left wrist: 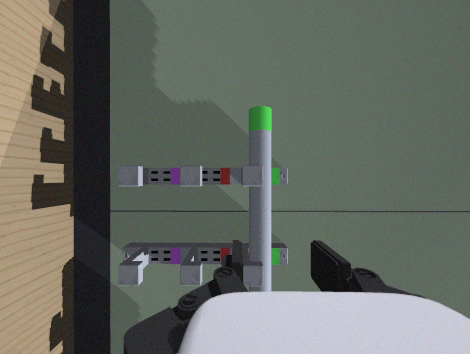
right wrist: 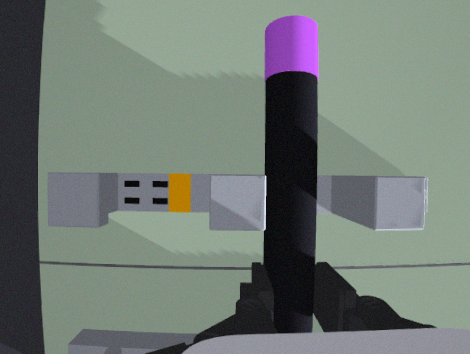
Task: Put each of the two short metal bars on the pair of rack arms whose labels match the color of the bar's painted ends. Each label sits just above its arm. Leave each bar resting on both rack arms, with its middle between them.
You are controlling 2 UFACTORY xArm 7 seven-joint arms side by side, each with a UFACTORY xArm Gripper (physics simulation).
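Frame: origin at the left arm's base, x ahead, y left, z up, level; millimetres.
Where they show: left gripper, fingertip midpoint: [left wrist: 275, 257]; right gripper, fingertip midpoint: [right wrist: 287, 286].
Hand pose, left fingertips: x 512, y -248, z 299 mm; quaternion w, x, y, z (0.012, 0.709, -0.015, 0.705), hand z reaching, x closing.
Observation:
Things, the pixels of their top centre, and the offset from my left fingertips. "pt": a spot on its surface instead.
- grey bar with a green end, middle of its top: [left wrist: 271, 226] 4 mm right, 92 mm ahead, 15 mm up
- black bar with a purple end, middle of its top: [right wrist: 313, 292] 393 mm right, 82 mm ahead, 41 mm down
- orange label, surface spot: [right wrist: 180, 192] pt 336 mm right, 101 mm ahead, 124 mm down
A grey bar with a green end [left wrist: 260, 200] lies across the rack arms beside the green labels [left wrist: 276, 176], partly behind the arm tips; its near end is hidden. My left gripper [left wrist: 275, 257] is open, with its fingers apart on either side of this bar. A black bar with a purple end [right wrist: 291, 150] is held by my right gripper [right wrist: 287, 286], which is shut on it. In the right wrist view it passes in front of the rack rail, between the middle arm [right wrist: 237, 202] and the right arm [right wrist: 400, 203]; its near end is hidden.
Purple labels [left wrist: 175, 176] and red labels [left wrist: 225, 176] mark the other arms in the left wrist view. An orange label [right wrist: 180, 192] is by the leftmost arm [right wrist: 75, 200] in the right wrist view. A dark edge [left wrist: 91, 150] [right wrist: 19, 150] runs along the left.

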